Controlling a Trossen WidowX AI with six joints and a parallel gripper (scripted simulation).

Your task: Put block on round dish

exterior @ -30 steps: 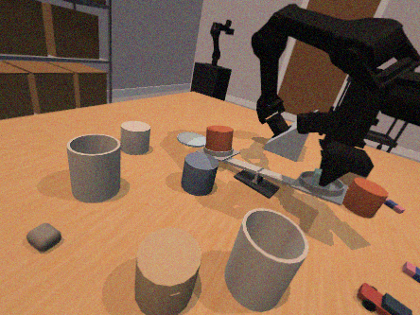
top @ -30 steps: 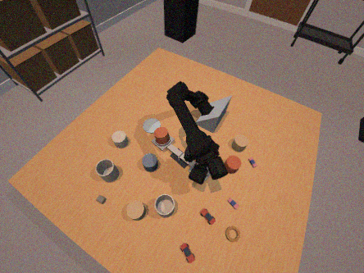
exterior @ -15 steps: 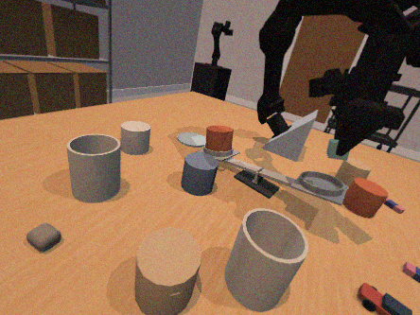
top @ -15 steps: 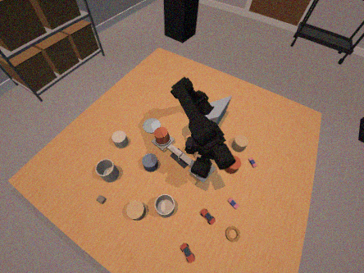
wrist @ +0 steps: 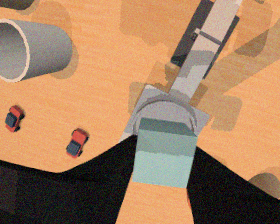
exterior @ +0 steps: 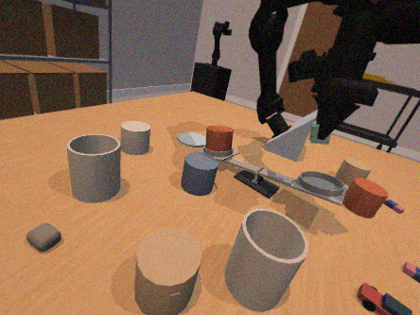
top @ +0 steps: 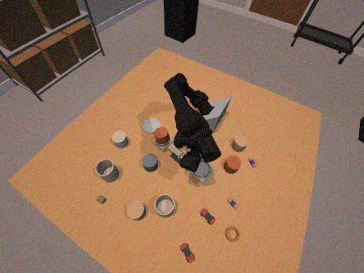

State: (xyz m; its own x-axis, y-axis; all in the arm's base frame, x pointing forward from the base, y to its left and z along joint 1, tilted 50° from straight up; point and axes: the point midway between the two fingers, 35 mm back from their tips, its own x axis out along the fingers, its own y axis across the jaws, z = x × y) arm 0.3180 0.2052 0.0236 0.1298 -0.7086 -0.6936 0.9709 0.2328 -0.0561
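Now: gripper tip 33 cm to the left of the pale blue round dish, 17 cm above it and 9 cm past it. Also, from my gripper tip: small grey pebble (35 cm ahead, 25 cm to the right, 16 cm below); small balance (13 cm below, 9 cm to the right, 3 cm behind); blue-grey cylinder (20 cm to the right, 13 cm below, 9 cm ahead).
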